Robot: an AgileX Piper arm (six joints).
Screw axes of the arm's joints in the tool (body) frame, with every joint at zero. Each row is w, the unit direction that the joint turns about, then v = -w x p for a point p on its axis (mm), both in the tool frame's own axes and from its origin. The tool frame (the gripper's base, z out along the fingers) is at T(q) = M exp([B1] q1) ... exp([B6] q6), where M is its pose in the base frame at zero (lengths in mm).
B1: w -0.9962 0 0.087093 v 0 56.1 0
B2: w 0 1 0 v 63.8 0 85
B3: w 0 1 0 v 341.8 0 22
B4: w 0 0 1 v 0 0 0
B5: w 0 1 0 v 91 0 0
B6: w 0 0 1 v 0 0 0
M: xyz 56.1 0 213.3 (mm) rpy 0 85.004 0 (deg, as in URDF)
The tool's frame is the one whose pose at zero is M.
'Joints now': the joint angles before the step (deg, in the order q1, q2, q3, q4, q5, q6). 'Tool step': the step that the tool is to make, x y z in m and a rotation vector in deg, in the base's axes. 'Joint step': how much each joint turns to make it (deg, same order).
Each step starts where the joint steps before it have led.
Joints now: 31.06, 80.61, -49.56, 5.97, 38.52, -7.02
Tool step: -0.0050, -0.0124, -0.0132, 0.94, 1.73, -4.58
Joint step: -1.95, -0.88, 3.97, 0.99, -2.23, 2.16
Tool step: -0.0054, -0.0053, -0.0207, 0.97, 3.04, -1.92
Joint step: -1.12, 1.12, 3.92, 3.75, -2.72, -1.67
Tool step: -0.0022, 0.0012, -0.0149, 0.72, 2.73, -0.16
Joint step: -0.17, 2.03, 1.71, 3.82, -1.39, -2.71
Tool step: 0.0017, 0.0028, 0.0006, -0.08, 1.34, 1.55
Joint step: 0.01, 0.84, -1.17, 1.18, 1.90, -2.01
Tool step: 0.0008, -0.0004, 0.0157, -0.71, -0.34, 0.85
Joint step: 0.00, -1.72, -2.46, -2.27, 4.13, 1.41
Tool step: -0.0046, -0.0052, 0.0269, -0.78, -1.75, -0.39
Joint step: 0.00, -4.25, -2.65, -3.67, 5.38, 3.38
